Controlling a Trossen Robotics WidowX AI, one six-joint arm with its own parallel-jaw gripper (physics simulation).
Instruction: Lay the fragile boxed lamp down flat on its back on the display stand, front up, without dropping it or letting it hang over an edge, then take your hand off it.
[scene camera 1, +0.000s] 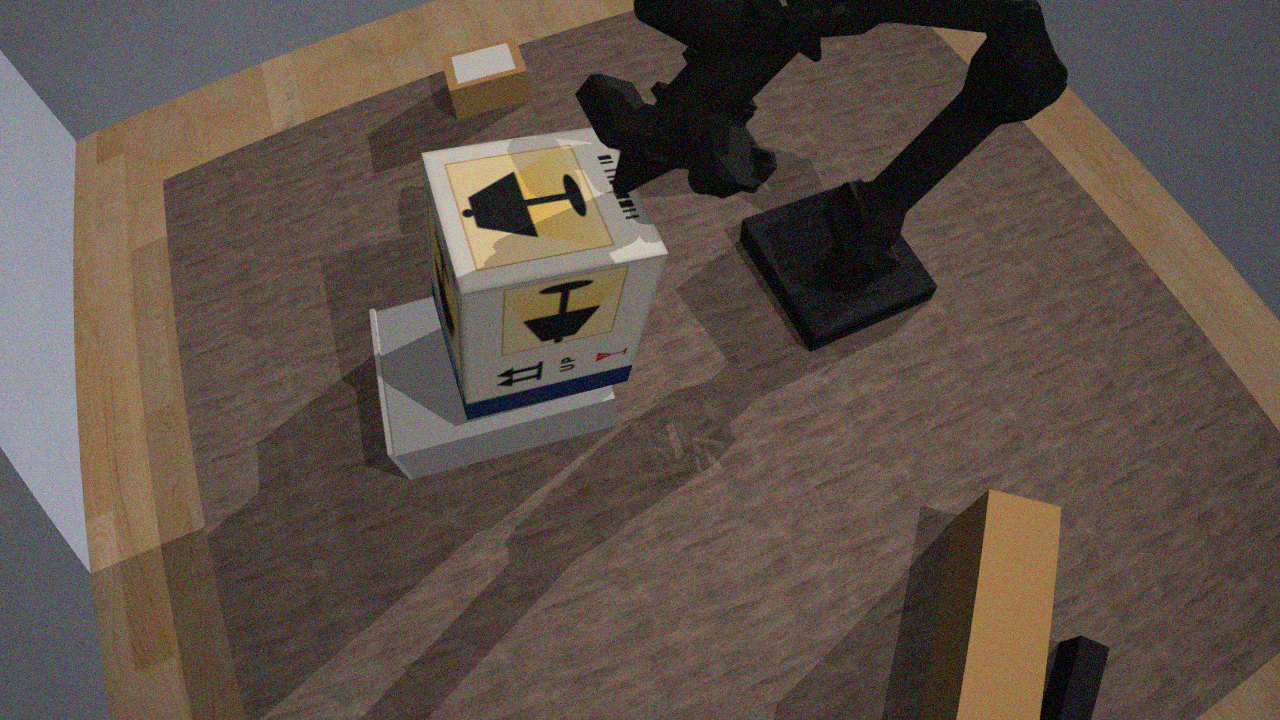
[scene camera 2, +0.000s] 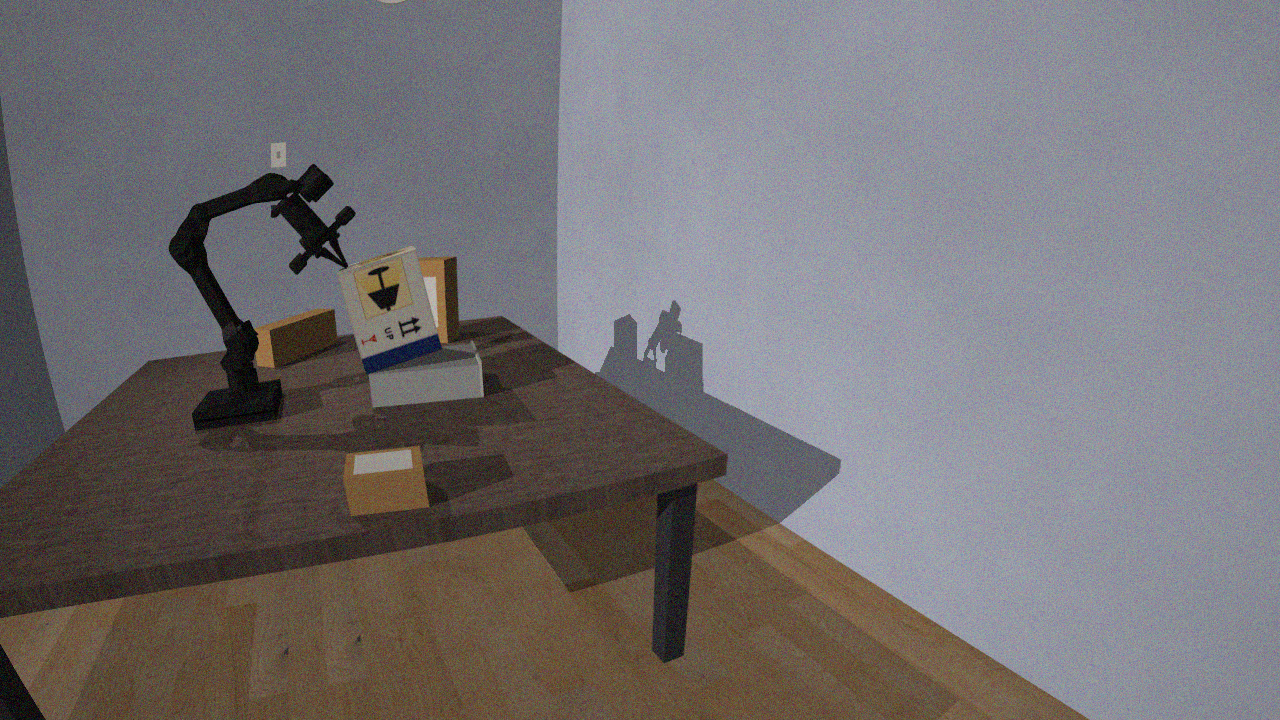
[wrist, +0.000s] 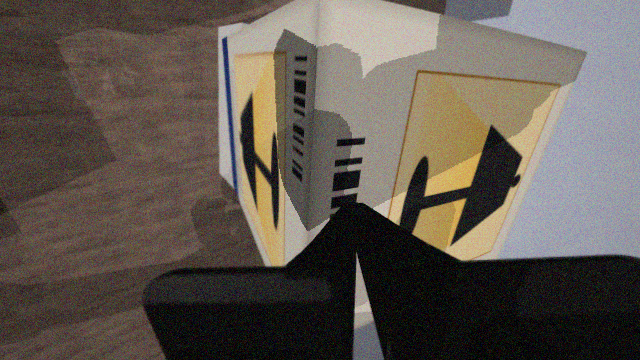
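Pixels of known places: gripper, fingertip midpoint: (scene camera 1: 616, 190) (scene camera 2: 347, 267) (wrist: 352, 213); arm's base at its link origin: (scene camera 1: 849, 275) (scene camera 2: 244, 390).
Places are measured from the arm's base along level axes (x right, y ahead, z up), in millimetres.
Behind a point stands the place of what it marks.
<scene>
The white boxed lamp (scene camera 1: 546, 268) {x -64, y 369, z 272 mm} (scene camera 2: 389, 308) {x 93, y 382, z 171 mm} (wrist: 380, 120) {x -31, y 294, z 257 mm} has yellow lamp panels, a barcode along one edge and a dark blue band near its lower end. In scene camera 2 it is tilted, its top leaning towards the arm. Its low lower edge is by the arm-side edge of the display stand, and its other lower edge is raised above the stand. The pale grey display stand (scene camera 1: 411, 428) {x -48, y 553, z 36 mm} (scene camera 2: 429, 385) {x 113, y 456, z 1 mm} has a thin raised lip on the side away from the arm. My gripper (scene camera 1: 620, 186) {x 9, y 287, z 257 mm} (scene camera 2: 344, 266) {x 9, y 287, z 257 mm} (wrist: 352, 213) {x 9, y 287, z 257 mm} is shut and empty, its fingertips at the box's upper arm-side edge; exact contact is hidden.
A small carton (scene camera 1: 487, 80) {x 483, y 358, z 23 mm} (scene camera 2: 386, 488) {x 571, y 358, z 2 mm} with a white label lies near one table edge. In scene camera 2 a long carton (scene camera 2: 302, 340) {x -429, y 83, z 11 mm} lies behind the arm, and a taller carton (scene camera 2: 449, 300) {x -431, y 558, z 88 mm} stands behind the boxed lamp. The black arm base (scene camera 1: 832, 268) {x -7, y 36, z 41 mm} (scene camera 2: 237, 404) {x 117, y 15, z 5 mm} is beside the stand.
</scene>
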